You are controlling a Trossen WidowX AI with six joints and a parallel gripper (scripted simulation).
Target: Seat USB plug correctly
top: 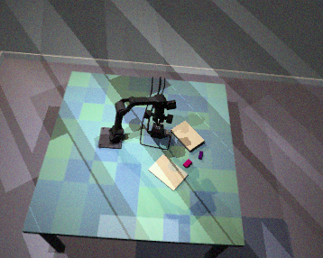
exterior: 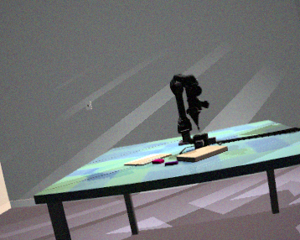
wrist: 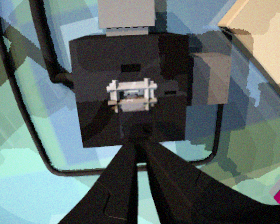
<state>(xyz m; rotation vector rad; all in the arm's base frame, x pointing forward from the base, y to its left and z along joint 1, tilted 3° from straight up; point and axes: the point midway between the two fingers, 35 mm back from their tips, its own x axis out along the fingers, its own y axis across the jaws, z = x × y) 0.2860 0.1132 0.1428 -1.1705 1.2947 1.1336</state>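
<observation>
Now: gripper tip 2 cm above the metal USB plug. From my gripper tip the other things lie so: purple block (33 cm ahead, 13 cm to the right, 13 cm below); then magenta block (24 cm ahead, 21 cm to the right, 13 cm below).
</observation>
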